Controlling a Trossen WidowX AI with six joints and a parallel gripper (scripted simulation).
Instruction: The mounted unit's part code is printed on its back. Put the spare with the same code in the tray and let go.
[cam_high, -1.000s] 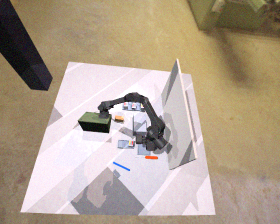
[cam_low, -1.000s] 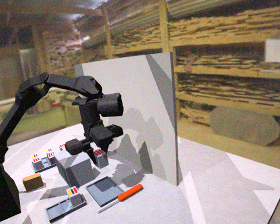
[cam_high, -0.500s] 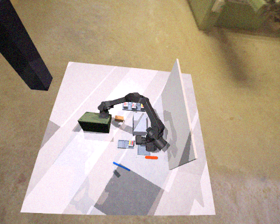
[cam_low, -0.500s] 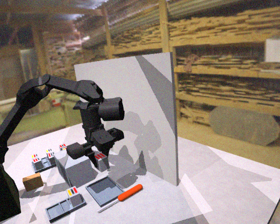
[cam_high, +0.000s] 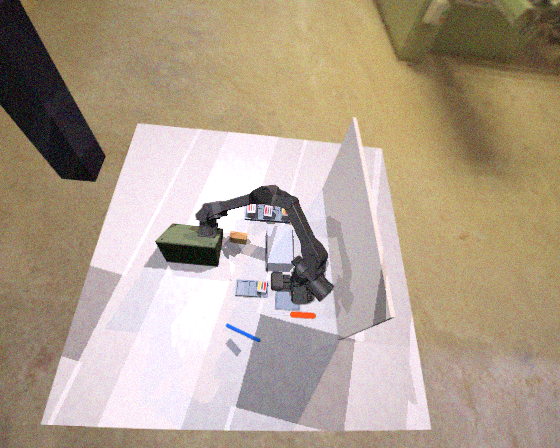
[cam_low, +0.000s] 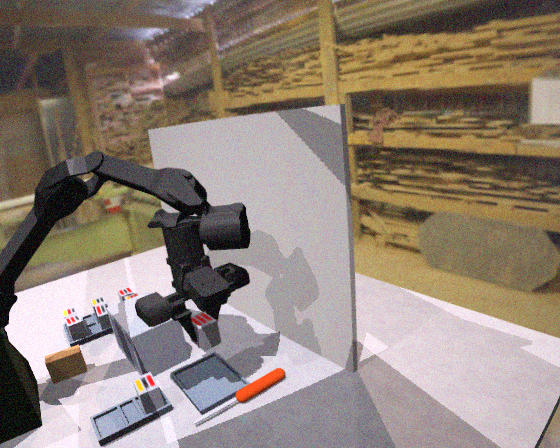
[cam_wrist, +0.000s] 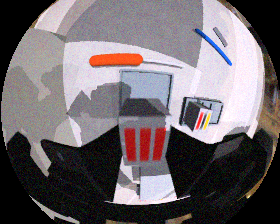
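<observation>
Now: the blue-grey tray 100 mm below my gripper tip and 10 mm behind it. The rest, counted from my gripper tip: mounted grey unit 180 mm to the left, 60 mm behind, 50 mm below; holder 150 mm behind, 90 mm below, 20 mm to the left; spare 20 mm above.
</observation>
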